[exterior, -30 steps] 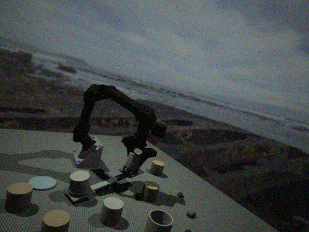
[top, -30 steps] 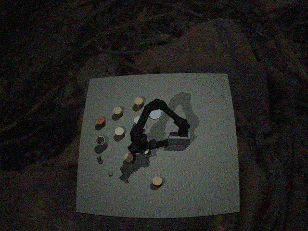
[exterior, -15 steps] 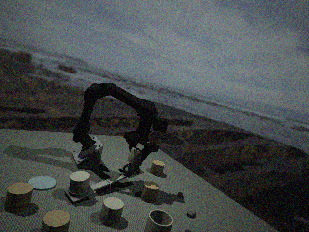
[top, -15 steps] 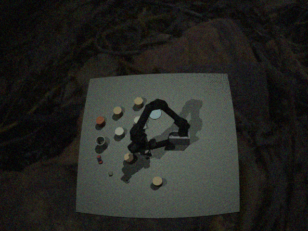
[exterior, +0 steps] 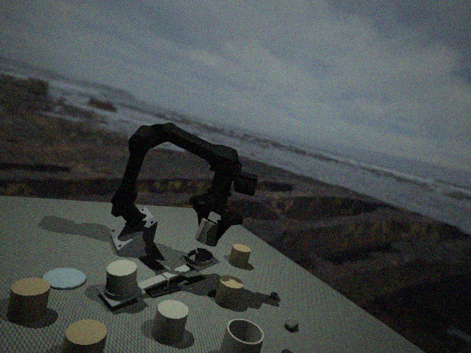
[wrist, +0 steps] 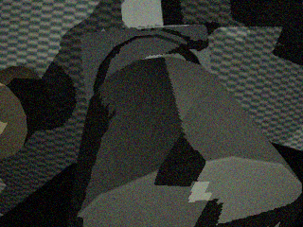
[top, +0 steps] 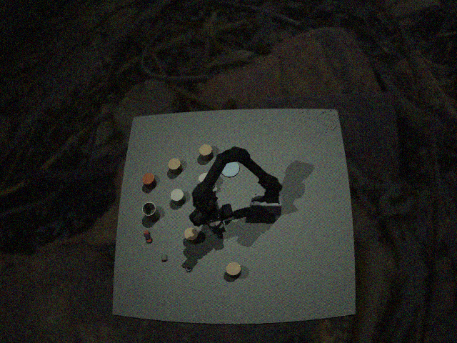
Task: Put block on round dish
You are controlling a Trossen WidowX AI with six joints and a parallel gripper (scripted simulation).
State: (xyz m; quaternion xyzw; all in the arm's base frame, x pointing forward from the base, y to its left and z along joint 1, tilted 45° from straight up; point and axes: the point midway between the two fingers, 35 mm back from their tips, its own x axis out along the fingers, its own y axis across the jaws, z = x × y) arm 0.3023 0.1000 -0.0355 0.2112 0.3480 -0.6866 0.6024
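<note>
Now: the round pale blue dish 10 cm behind my gripper tip, 36 cm to the right of it and 15 cm below it. The rest, counted from my gripper tip: small dark piece (17 cm ahead, 19 cm to the left, 14 cm below); balance beam (2 cm ahead, 14 cm to the right, 11 cm below).
</note>
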